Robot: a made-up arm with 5 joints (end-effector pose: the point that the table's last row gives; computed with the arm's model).
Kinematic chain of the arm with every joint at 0, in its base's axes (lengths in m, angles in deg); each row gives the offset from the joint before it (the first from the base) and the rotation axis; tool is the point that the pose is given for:
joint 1: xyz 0 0 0.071 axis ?
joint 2: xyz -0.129 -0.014 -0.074 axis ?
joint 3: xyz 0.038 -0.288 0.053 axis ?
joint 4: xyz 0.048 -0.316 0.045 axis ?
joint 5: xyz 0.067 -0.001 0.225 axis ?
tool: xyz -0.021 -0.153 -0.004
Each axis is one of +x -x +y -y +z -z.
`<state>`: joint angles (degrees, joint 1 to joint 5).
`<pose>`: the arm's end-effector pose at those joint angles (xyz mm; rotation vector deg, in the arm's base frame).
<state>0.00 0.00 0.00 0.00 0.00</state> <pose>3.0 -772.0 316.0 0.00 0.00 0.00</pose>
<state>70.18 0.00 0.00 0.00 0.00</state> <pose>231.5 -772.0 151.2 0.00 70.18 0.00</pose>
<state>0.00 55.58 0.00 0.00 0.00</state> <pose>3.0 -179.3 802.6 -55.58 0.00 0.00</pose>
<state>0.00 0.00 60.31 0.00 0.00</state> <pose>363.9 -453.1 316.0 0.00 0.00 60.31</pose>
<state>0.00 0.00 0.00 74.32 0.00</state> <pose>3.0 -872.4 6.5 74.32 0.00 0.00</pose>
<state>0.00 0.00 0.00 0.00 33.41</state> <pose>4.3 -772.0 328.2 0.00 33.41 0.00</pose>
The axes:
joint 1: +y
joint 2: -x
joint 3: +z
joint 4: +x
joint 5: +y

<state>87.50 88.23 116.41 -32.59 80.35</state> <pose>-3.7 371.6 -71.5 60.42 -44.27 -114.65</pose>
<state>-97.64 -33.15 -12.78 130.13 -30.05</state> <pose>580.8 -497.0 69.9 -153.38 29.75 -86.79</pose>
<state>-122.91 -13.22 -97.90 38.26 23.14</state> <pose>338.7 -349.5 -516.9 122.44 -86.73 8.99</pose>
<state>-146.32 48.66 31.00 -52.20 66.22</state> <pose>-361.2 -16.5 -273.0 -6.80 -56.48 -110.89</pose>
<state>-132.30 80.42 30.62 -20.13 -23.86</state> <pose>-533.4 236.8 -157.3 -96.21 -89.49 -72.79</pose>
